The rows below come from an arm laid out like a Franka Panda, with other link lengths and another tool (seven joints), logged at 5 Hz.
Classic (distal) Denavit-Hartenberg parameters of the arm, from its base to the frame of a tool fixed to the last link. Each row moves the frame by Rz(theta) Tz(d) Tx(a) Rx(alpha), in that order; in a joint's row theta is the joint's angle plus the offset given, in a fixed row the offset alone. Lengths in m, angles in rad.
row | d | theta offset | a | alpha
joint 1 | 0.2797 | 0 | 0 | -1.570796
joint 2 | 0 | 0 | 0 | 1.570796
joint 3 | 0.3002 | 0 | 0.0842 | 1.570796
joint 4 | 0 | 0 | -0.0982 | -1.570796
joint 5 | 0.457 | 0 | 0 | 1.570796
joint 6 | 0 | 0 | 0.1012 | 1.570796
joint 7 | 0.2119 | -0.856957 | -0.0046 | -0.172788
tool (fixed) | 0.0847 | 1.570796 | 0 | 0
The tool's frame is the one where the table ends.
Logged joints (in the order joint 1, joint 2, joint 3, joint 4, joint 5, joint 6, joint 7), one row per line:
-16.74 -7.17 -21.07 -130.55 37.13 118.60 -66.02
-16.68 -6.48 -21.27 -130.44 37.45 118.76 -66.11
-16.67 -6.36 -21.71 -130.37 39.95 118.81 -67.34
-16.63 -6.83 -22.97 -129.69 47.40 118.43 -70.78
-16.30 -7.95 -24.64 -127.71 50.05 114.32 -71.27
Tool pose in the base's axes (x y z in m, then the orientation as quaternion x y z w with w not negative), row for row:
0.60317 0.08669 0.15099 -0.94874 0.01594 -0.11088 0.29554
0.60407 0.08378 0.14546 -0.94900 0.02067 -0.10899 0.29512
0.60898 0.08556 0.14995 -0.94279 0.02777 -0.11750 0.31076
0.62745 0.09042 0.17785 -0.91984 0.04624 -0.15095 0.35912
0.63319 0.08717 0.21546 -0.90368 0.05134 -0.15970 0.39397
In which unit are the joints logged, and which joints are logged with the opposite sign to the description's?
The joints are logged in degrees. Opposite sign: joint 1.
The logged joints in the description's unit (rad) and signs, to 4 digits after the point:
0.2922 -0.1251 -0.3677 -2.2785 0.6480 2.0700 -1.1523
0.2911 -0.1131 -0.3712 -2.2766 0.6536 2.0728 -1.1538
0.2909 -0.1110 -0.3789 -2.2754 0.6973 2.0736 -1.1753
0.2902 -0.1192 -0.4009 -2.2635 0.8273 2.0670 -1.2353
0.2845 -0.1388 -0.4300 -2.2290 0.8735 1.9953 -1.2439

